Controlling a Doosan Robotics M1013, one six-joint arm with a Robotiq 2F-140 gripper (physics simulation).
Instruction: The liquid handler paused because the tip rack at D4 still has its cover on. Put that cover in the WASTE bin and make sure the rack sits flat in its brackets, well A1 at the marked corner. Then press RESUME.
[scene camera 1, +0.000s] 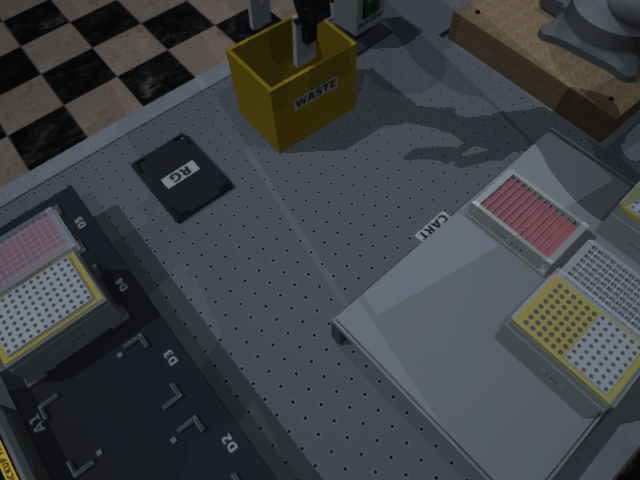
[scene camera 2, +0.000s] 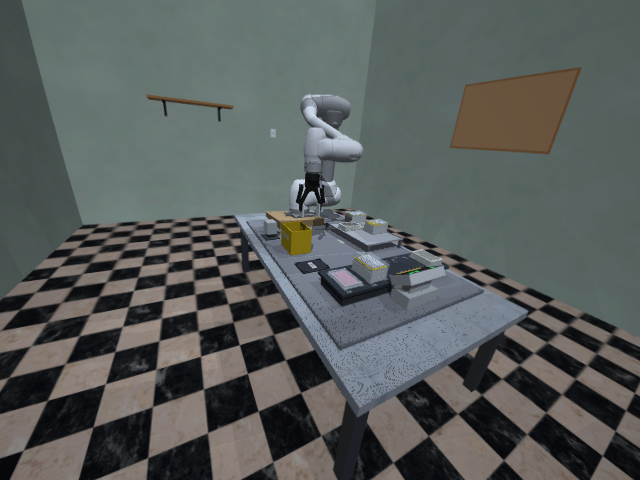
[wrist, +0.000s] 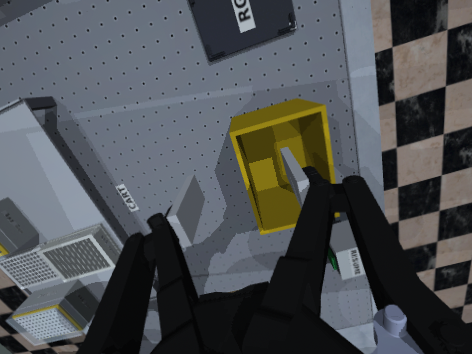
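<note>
My gripper is open and empty at the yellow WASTE bin. One fingertip is over the bin's opening and the other is outside it. No cover can be made out in the bin. The yellow-rimmed tip rack stands at D4; pale translucent edges show around its top, but whether these are a cover is unclear. Its seating in the brackets is hidden. The RESUME box stands beside the bin, with its green button.
A black RG plate lies between bin and deck. A pink-filled plate is at D5. The raised CART shelf holds a red-filled trough and racks. The wooden arm base stands behind.
</note>
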